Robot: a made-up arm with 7 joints.
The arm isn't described. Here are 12 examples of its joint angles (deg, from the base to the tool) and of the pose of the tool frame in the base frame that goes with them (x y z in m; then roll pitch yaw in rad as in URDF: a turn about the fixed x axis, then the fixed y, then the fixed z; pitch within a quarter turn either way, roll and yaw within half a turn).
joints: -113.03 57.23 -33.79 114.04 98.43 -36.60 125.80
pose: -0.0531 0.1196 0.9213 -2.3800 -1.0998 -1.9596
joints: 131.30 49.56 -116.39 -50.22 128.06 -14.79 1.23
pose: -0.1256 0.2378 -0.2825 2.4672 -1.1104 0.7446
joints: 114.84 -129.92 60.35 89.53 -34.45 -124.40 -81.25
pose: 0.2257 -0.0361 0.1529 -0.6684 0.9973 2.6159
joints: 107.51 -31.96 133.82 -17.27 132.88 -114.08 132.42
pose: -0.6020 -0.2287 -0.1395 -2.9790 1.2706 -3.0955
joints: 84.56 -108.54 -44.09 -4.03 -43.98 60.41 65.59
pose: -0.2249 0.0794 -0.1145 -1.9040 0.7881 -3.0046
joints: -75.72 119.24 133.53 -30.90 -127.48 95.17 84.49
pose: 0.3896 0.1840 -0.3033 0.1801 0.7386 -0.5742
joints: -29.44 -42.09 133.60 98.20 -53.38 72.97 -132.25
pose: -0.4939 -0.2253 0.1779 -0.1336 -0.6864 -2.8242
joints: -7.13 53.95 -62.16 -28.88 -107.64 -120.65 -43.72
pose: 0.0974 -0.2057 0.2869 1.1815 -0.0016 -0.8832
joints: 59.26 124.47 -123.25 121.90 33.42 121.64 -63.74
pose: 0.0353 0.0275 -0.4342 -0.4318 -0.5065 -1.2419
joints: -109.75 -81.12 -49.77 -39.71 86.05 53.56 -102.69
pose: 0.0414 -0.0025 -0.0576 1.9348 -0.1262 -0.6670
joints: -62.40 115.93 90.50 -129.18 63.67 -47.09 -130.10
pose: 0.7795 0.3555 0.4314 1.9587 0.4156 -0.3740
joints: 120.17 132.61 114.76 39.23 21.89 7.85 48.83
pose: -0.1126 0.1696 -0.1383 1.9027 1.1169 0.7819
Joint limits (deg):
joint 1: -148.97..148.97
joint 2: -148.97..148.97
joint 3: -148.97..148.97
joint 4: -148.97..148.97
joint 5: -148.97..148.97
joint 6: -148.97..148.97
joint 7: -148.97..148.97
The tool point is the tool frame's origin. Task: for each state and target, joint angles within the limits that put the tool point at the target. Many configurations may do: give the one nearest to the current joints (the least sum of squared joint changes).
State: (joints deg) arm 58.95 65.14 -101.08 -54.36 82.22 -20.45 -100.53
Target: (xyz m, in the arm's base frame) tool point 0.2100 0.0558 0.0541
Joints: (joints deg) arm 53.49 66.99 -89.37 -38.44 81.69 -18.79 -101.87
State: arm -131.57 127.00 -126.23 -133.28 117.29 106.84 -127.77
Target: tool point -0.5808 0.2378 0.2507
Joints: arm -148.97 87.47 -83.78 -119.48 142.04 90.45 -132.37
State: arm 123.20 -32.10 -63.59 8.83 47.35 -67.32 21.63
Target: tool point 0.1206 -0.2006 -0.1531
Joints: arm 112.33 -43.05 -78.51 -21.10 41.19 -79.48 30.73
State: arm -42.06 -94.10 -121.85 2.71 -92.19 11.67 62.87
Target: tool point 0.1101 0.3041 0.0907
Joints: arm -67.93 -107.69 -148.97 49.01 -56.41 47.99 53.78
